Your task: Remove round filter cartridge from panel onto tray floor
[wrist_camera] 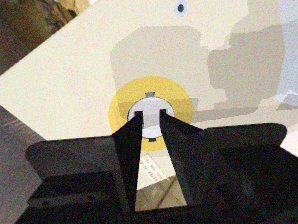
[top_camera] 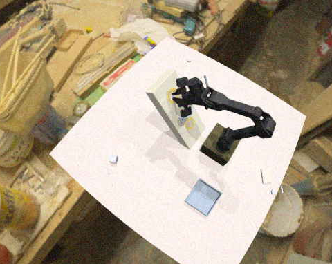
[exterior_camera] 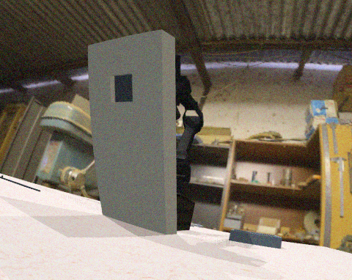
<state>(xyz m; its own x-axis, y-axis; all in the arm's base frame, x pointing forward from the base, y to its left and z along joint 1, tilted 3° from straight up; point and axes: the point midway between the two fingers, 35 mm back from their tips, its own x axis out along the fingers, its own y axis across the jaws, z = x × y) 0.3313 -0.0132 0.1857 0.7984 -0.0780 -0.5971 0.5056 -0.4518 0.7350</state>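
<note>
Right now the round white filter cartridge is 1 cm ahead of my gripper tip and 1 cm below it. The rest, counted from my gripper tip: blue tray 40 cm behind, 31 cm to the left, 27 cm below; pale card 69 cm behind, 27 cm below; grey bracket 9 cm behind, 1 cm to the left, 10 cm below.
</note>
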